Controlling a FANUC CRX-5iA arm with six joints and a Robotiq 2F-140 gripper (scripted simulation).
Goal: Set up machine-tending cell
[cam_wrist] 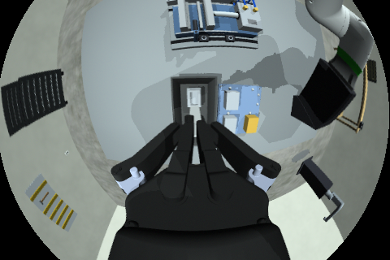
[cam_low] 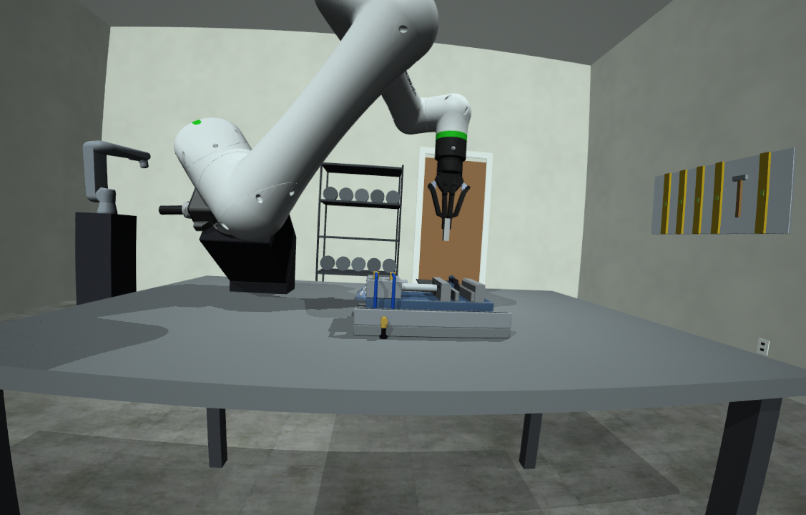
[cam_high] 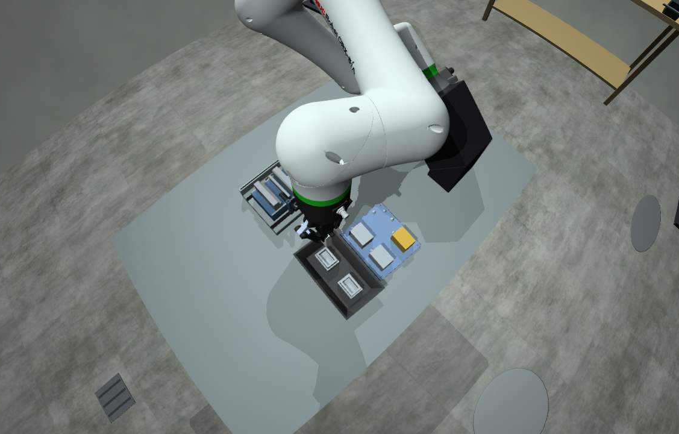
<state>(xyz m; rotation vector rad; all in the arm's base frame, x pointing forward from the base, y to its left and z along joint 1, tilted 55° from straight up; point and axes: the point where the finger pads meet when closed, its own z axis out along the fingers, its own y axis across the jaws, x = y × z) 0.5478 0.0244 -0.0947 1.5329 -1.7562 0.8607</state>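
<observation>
My gripper is now 19 cm above the aluminium blank, 11 cm to the right of it and 11 cm past it. Round my hand: brass blank (20 cm behind, 19 cm below, 12 cm to the left); then vise (25 cm to the right, 17 cm below, 10 cm behind).
</observation>
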